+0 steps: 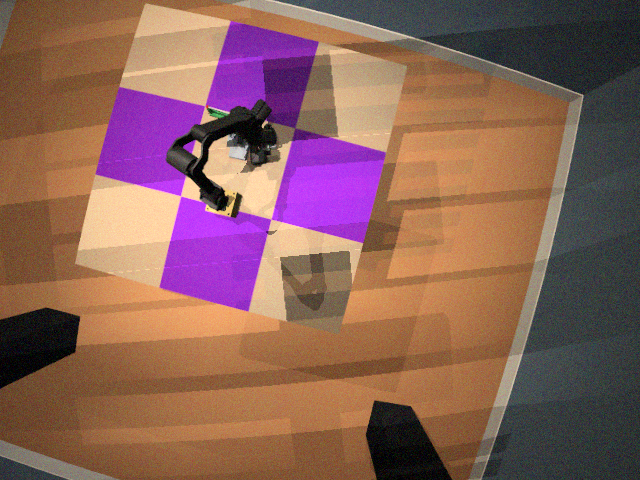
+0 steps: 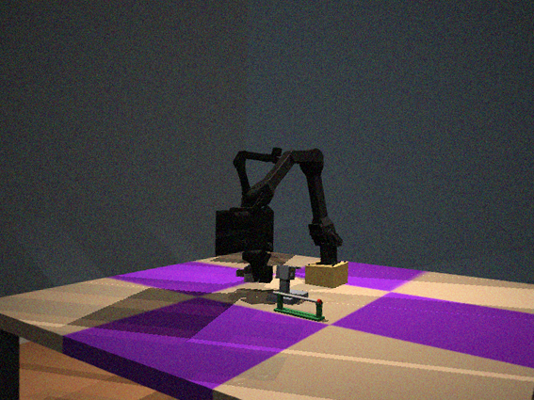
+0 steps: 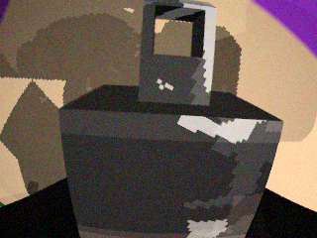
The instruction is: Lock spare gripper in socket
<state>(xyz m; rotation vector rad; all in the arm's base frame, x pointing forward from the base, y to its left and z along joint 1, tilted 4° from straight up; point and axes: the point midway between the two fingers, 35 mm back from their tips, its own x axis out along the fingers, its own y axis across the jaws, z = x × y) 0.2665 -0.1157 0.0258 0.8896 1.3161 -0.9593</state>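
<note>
Now: gripper tip 10 mm short of the mount, 110 mm to the right of it and 10 mm below it. From my gripper tip the other things lie so: green rack 130 mm ahead, 210 mm to the left, 20 mm below; spare gripper 10 mm ahead, 10 mm to the right, 20 mm above.
</note>
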